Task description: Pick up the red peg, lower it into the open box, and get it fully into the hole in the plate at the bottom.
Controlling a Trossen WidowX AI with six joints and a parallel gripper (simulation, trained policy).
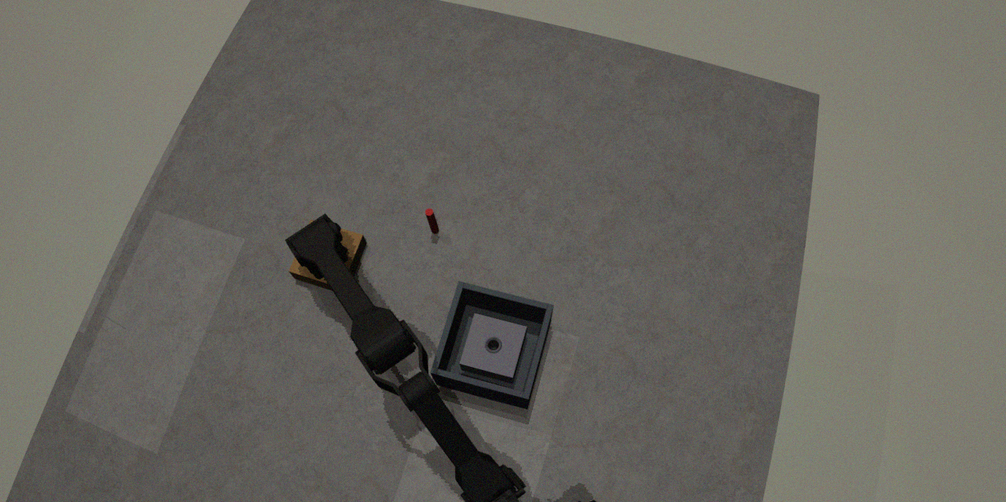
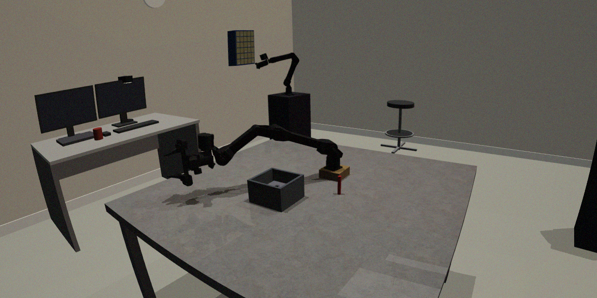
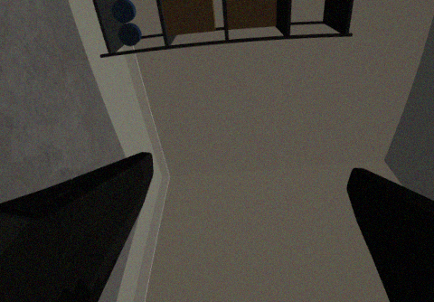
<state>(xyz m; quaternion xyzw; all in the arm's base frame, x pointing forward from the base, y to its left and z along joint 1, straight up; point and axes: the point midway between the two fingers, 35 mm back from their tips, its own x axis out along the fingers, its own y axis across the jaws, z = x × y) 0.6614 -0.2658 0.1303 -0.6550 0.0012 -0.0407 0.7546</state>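
Now: gripper tip 550 mm past the red peg, 410 mm to the right of it and 130 mm above it. Also, from my gripper tip: dark box (350 mm behind, 260 mm to the left, 140 mm below); plate (350 mm behind, 260 mm to the left, 130 mm below).
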